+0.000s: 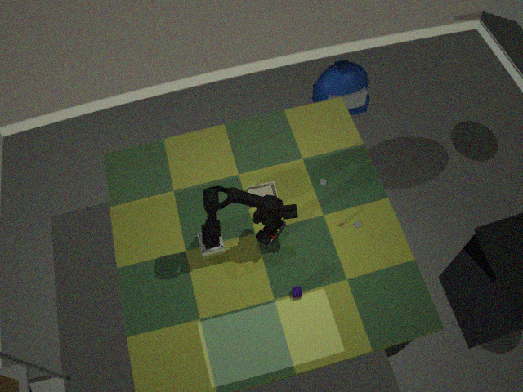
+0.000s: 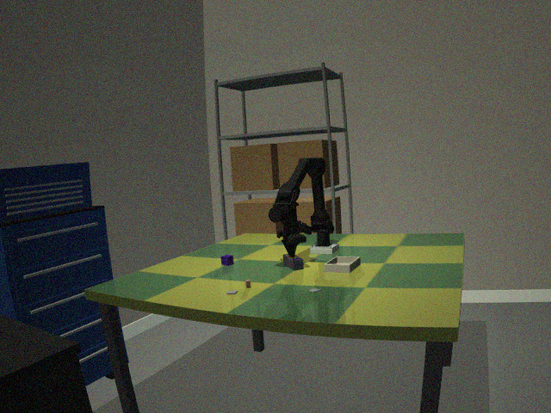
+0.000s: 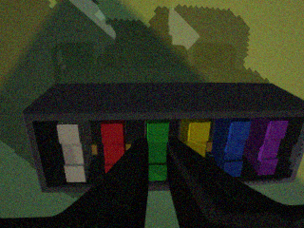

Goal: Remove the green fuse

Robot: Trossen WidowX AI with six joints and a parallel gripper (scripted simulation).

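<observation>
Right now my gripper tip is 1 cm short of the yellow fuse, 1 cm to the right of it and 1 cm above it. Round my gripper tip: blue fuse: 3 cm ahead, 2 cm to the left, 1 cm below; then green fuse: 1 cm below; then red fuse: 1 cm behind, 1 cm to the right, 1 cm below.
</observation>
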